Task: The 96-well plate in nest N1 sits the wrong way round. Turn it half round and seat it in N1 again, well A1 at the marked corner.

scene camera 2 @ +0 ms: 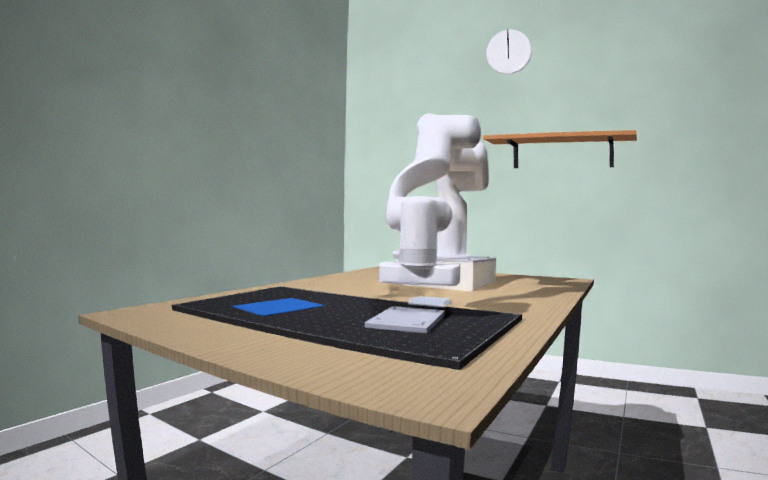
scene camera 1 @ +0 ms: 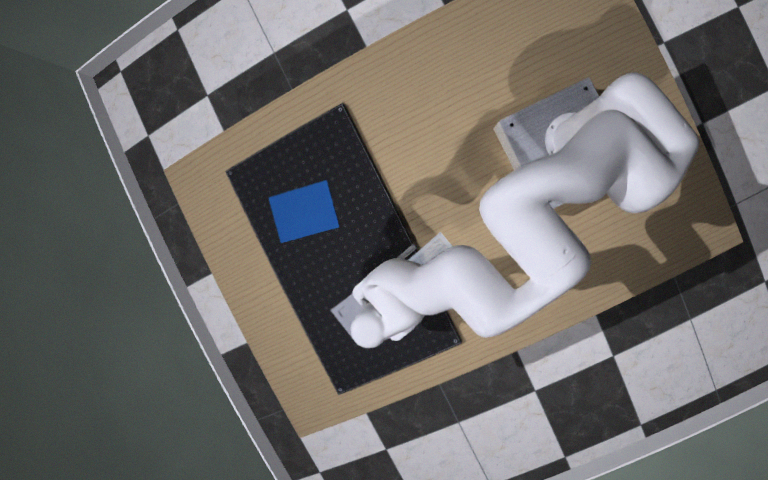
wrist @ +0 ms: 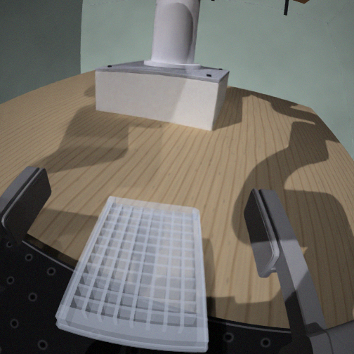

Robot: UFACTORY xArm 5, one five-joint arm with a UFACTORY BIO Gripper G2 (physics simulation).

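Observation:
The clear 96-well plate (scene camera 1: 433, 249) (scene camera 2: 429, 301) (wrist: 142, 265) is at the back edge of the black board, its near end over the board and its far end over the wood in the wrist view. I cannot tell whether it lies flat or is in the air. My gripper (scene camera 2: 419, 274) (wrist: 143, 220) is open, a finger off each long side of the plate, with gaps between; it stands above the plate and touches neither side. The grey nest N1 (scene camera 1: 342, 313) (scene camera 2: 403, 319) is on the board, in front of the plate, with no plate in it. Its marked corner and well A1 cannot be made out.
The black perforated board (scene camera 1: 294, 271) (scene camera 2: 345, 333) lies on the wooden table (scene camera 1: 254, 362) (scene camera 2: 283, 376). A flat blue rectangle (scene camera 1: 304, 211) (scene camera 2: 277, 306) is on the board, left of the nest in scene view 2. The arm's base block (scene camera 1: 543, 124) (scene camera 2: 478, 274) (wrist: 155, 97) stands behind the plate.

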